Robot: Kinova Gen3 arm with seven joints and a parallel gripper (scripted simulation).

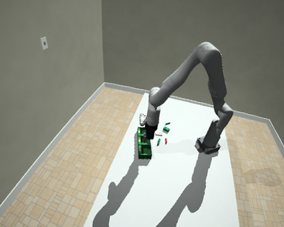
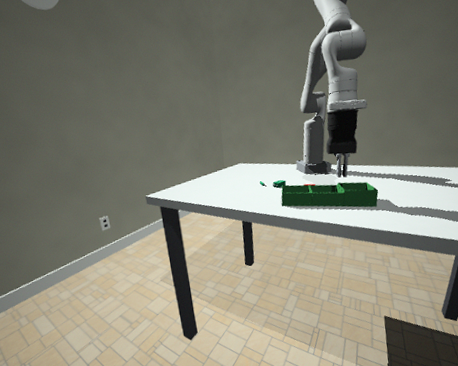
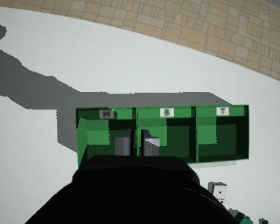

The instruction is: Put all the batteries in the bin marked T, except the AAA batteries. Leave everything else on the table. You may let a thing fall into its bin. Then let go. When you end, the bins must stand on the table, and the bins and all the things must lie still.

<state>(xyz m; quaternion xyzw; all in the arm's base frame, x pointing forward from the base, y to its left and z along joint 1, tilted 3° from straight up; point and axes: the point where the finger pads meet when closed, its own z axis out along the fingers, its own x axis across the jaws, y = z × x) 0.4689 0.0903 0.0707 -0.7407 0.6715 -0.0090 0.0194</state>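
Now: the green block-shaped battery 150 mm behind my hand, 210 mm to the right of it and 80 mm below it. Round my hand: green bin tray (40 mm to the right, 70 mm below); white domino (110 mm behind, 150 mm to the right, 90 mm below); red battery (150 mm behind, 100 mm to the right, 90 mm below).
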